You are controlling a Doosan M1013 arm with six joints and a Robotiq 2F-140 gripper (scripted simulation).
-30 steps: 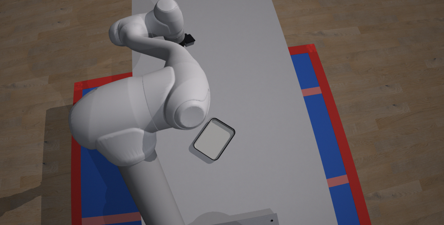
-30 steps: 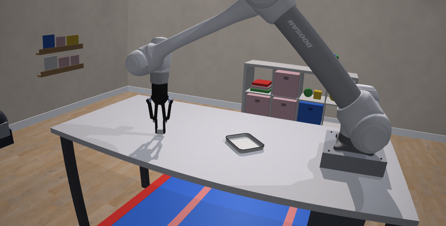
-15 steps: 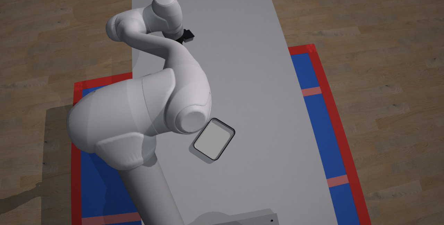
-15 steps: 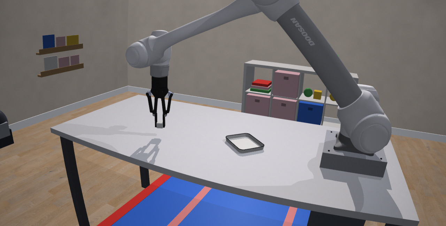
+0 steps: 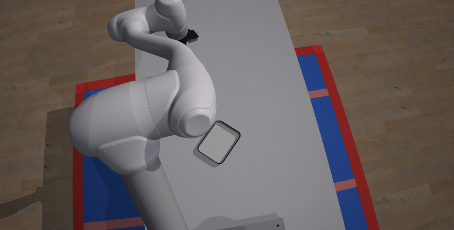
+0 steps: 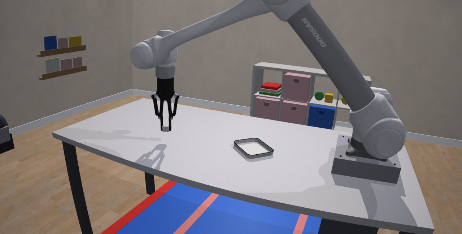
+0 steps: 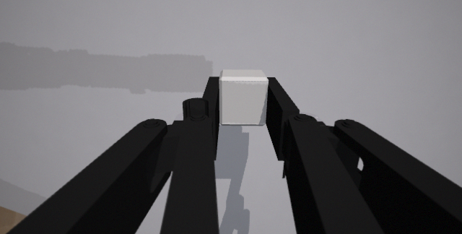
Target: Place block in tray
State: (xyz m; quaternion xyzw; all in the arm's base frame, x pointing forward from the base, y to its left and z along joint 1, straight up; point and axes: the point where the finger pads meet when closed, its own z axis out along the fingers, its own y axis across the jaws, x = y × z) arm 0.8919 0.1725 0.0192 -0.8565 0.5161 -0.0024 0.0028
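The white tray lies 39 cm behind my hand, 11 cm to the right of it and 7 cm below it. The rest, counted from my hand: small white block 2 cm below.
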